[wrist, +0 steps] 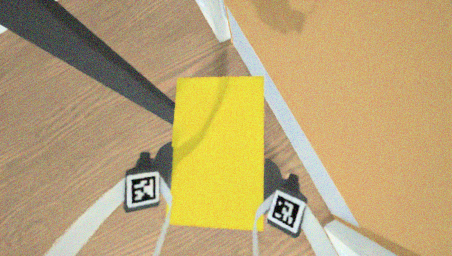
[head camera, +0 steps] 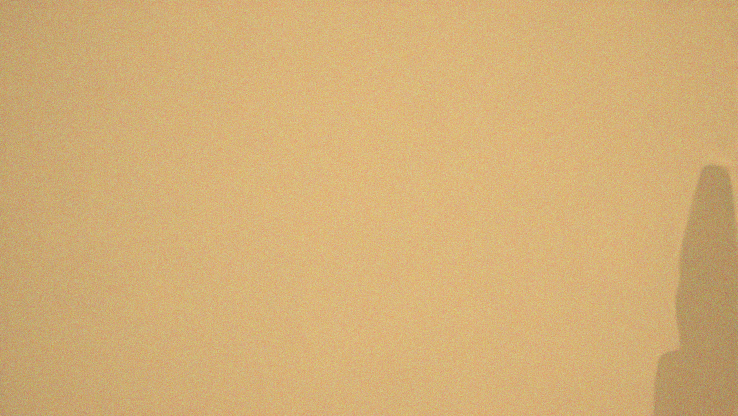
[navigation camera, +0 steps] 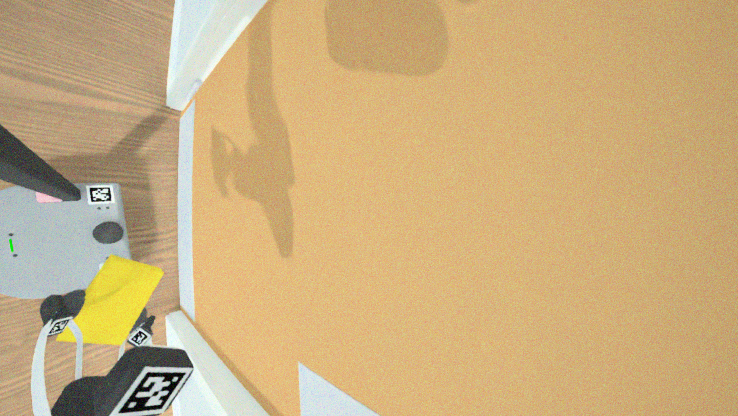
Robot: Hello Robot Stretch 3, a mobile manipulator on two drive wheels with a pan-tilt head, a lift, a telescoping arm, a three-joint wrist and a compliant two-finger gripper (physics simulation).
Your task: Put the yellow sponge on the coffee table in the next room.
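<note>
The yellow sponge [navigation camera: 113,302] [wrist: 218,150] is held between the two fingertips of my gripper [wrist: 219,168], which is shut on it. In the wrist view it stands upright in the picture, with a fingertip pressed to each long side. In the navigation camera view the sponge is at the lower left, above the wood floor and partly over the robot's grey base [navigation camera: 46,248]. The coffee table does not show in these views.
A pale threshold strip [navigation camera: 186,217] [wrist: 295,135] divides the wood floor [navigation camera: 77,77] [wrist: 75,150] from the orange floor [head camera: 310,206] [navigation camera: 465,206] [wrist: 390,125]. White door-frame edges [navigation camera: 206,56] [navigation camera: 206,361] stand at both ends of the strip. A pale patch [navigation camera: 325,395] lies at the lower middle.
</note>
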